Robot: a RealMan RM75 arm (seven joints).
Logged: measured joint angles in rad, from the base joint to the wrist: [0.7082 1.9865 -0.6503 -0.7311 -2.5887 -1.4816 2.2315]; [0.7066 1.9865 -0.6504 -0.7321 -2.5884 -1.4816 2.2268]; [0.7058 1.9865 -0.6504 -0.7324 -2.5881 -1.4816 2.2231]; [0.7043 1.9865 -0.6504 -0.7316 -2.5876 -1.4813 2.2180]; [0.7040 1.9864 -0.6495 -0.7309 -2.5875 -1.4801 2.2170]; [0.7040 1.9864 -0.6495 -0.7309 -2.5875 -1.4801 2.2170]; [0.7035 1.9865 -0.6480 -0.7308 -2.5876 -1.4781 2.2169]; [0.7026 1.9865 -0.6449 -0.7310 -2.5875 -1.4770 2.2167]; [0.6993 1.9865 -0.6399 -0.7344 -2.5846 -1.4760 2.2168]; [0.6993 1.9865 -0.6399 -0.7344 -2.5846 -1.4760 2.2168]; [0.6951 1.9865 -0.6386 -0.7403 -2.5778 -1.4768 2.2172]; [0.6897 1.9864 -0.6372 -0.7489 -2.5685 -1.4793 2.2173]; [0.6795 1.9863 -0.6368 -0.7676 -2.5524 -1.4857 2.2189]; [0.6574 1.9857 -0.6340 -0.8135 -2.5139 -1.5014 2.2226]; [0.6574 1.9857 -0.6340 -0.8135 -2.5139 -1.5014 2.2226]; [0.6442 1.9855 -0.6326 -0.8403 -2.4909 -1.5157 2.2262]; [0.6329 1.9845 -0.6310 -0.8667 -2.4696 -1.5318 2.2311]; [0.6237 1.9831 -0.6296 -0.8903 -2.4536 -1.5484 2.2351]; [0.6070 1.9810 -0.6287 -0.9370 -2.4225 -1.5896 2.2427]
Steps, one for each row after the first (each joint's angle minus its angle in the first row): [-0.0016 0.0000 -0.0001 -0.0010 0.0003 0.0000 -0.0047]; [-0.0024 0.0000 -0.0001 -0.0013 0.0006 0.0000 -0.0084]; [-0.0039 0.0000 -0.0001 -0.0005 0.0011 0.0003 -0.0135]; [-0.0042 -0.0001 0.0008 0.0002 0.0012 0.0015 -0.0145]; [-0.0042 -0.0001 0.0008 0.0002 0.0012 0.0015 -0.0145]; [-0.0047 0.0000 0.0023 0.0003 0.0011 0.0035 -0.0146]; [-0.0056 0.0000 0.0054 0.0001 0.0012 0.0046 -0.0148]; [-0.0089 0.0000 0.0104 -0.0033 0.0041 0.0056 -0.0147]; [-0.0089 0.0000 0.0104 -0.0033 0.0041 0.0056 -0.0147]; [-0.0131 0.0000 0.0117 -0.0092 0.0109 0.0048 -0.0143]; [-0.0185 -0.0001 0.0131 -0.0178 0.0202 0.0023 -0.0142]; [-0.0287 -0.0002 0.0135 -0.0365 0.0363 -0.0041 -0.0126]; [-0.0508 -0.0008 0.0163 -0.0824 0.0748 -0.0198 -0.0089]; [-0.0508 -0.0008 0.0163 -0.0824 0.0748 -0.0198 -0.0089]; [-0.0640 -0.0010 0.0177 -0.1092 0.0978 -0.0341 -0.0053]; [-0.0753 -0.0020 0.0193 -0.1356 0.1191 -0.0502 -0.0004]; [-0.0845 -0.0034 0.0207 -0.1592 0.1351 -0.0668 0.0036]; [-0.1012 -0.0055 0.0216 -0.2059 0.1662 -0.1080 0.0112]
